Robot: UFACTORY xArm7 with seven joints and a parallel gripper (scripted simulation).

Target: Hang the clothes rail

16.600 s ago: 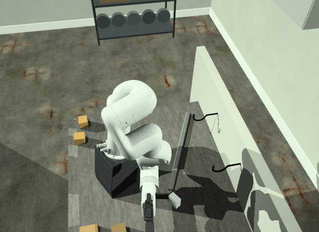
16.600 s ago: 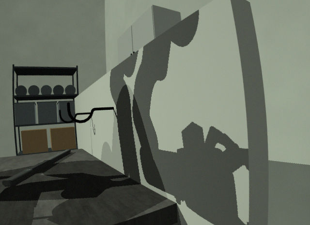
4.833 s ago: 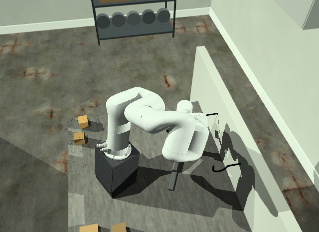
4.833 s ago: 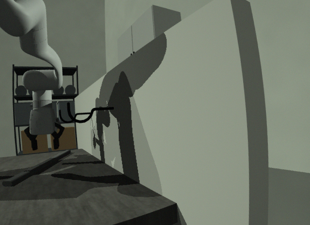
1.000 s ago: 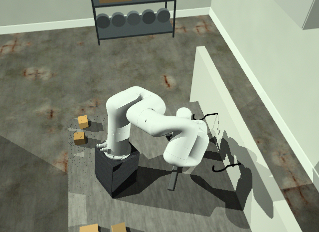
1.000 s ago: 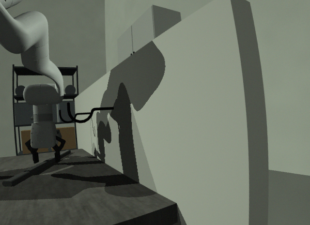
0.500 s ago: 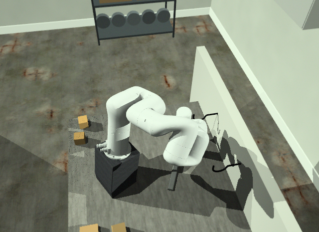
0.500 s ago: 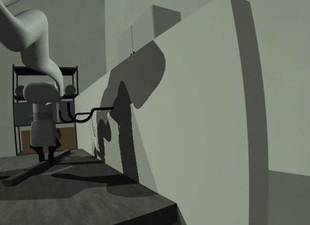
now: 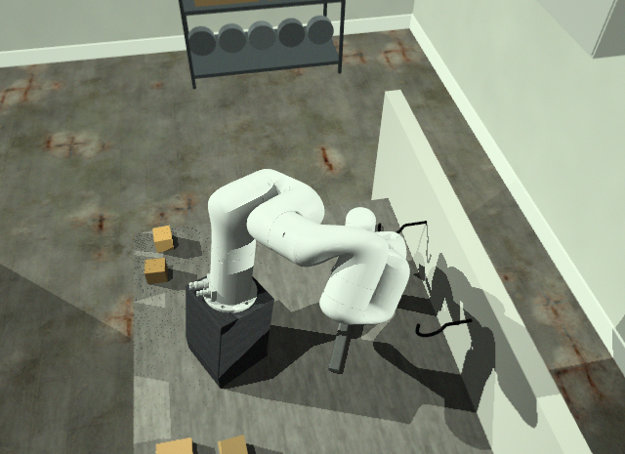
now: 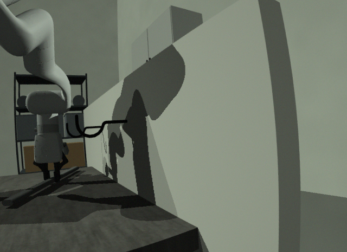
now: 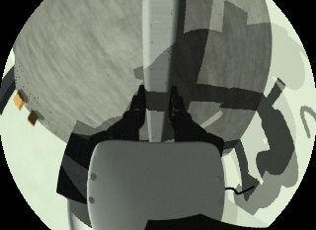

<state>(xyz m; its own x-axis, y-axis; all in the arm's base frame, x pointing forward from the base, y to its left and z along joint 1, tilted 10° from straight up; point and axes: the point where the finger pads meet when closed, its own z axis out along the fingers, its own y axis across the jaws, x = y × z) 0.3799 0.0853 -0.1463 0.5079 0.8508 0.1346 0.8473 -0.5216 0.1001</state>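
Now: hand 10 mm above the clothes rail. The rest, counted from my hand: pale wall panel 220 mm ahead, 130 mm to the right, 250 mm below.
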